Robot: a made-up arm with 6 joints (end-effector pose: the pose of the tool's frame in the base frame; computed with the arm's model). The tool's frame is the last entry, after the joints. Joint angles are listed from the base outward.
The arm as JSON. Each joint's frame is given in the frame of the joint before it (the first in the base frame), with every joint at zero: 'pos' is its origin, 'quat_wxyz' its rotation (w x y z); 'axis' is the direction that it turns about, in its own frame. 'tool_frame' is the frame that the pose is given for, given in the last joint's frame.
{
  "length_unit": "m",
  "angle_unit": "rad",
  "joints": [
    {
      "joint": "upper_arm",
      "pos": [
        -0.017,
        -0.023,
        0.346
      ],
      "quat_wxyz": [
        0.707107,
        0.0,
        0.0,
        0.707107
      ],
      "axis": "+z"
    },
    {
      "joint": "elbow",
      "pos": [
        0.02,
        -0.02,
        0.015
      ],
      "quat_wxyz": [
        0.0,
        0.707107,
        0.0,
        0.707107
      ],
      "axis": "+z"
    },
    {
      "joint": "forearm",
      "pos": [
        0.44,
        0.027,
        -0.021
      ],
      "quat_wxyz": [
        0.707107,
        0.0,
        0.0,
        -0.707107
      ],
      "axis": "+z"
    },
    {
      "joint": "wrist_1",
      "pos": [
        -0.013,
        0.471,
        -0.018
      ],
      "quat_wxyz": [
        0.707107,
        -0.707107,
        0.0,
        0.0
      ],
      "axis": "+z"
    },
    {
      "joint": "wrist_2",
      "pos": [
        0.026,
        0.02,
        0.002
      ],
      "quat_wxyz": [
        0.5,
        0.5,
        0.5,
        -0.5
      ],
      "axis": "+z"
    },
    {
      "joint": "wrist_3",
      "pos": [
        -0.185,
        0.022,
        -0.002
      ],
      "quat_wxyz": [
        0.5,
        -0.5,
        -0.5,
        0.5
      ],
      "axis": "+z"
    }
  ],
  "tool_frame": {
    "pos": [
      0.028,
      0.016,
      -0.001
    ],
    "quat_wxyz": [
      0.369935,
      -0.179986,
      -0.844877,
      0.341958
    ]
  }
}
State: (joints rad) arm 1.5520 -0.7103 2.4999 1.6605 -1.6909 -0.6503
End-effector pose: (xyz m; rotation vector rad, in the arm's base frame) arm 0.2042 0.1037 0.5783 -1.8343 0.7580 1.0805
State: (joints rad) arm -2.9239 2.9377 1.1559 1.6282 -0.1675 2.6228
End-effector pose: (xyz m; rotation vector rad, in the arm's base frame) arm 0.4316 0.1420 -0.4253 -1.3072 0.4447 1.9125
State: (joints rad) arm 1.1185 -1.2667 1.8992 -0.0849 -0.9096 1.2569
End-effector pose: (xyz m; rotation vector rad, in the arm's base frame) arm -0.0491 -0.2196 1.0828 -1.1374 -1.8560 0.1010
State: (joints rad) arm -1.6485 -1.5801 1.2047 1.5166 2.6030 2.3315
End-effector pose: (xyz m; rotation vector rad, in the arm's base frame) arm 0.0609 0.4623 0.6902 -0.2177 0.7691 0.8748
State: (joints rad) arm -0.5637 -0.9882 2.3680 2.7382 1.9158 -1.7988
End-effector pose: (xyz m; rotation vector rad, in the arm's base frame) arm 0.0640 -0.0331 0.8423 -2.6259 -0.7892 -0.6923
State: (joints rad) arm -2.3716 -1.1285 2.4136 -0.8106 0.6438 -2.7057
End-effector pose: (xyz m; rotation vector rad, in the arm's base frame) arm -0.2498 -0.1439 0.6796 -0.4463 -0.0719 -1.9101
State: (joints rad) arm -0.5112 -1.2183 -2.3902 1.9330 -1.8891 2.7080
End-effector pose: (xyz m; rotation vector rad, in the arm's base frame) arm -0.3644 -0.0608 0.1122 -0.8015 -0.4717 -1.5914
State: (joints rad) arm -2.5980 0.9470 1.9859 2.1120 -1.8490 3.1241
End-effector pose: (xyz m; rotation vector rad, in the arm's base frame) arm -0.4243 -0.0459 0.1512 1.0750 -0.5335 2.1334
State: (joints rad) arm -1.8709 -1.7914 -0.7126 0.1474 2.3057 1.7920
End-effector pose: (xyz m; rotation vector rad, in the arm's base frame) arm 0.1521 0.6860 0.0869 -2.4176 0.6958 -0.9705
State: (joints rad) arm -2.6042 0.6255 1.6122 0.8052 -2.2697 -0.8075
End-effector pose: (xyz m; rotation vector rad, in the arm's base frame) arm -0.5867 -0.2185 0.5624 -1.6876 -1.7829 0.9241
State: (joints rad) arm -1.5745 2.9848 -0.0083 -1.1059 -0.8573 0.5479
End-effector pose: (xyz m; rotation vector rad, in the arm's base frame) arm 0.1100 -0.2937 -0.6159 -1.3708 1.4193 1.4603
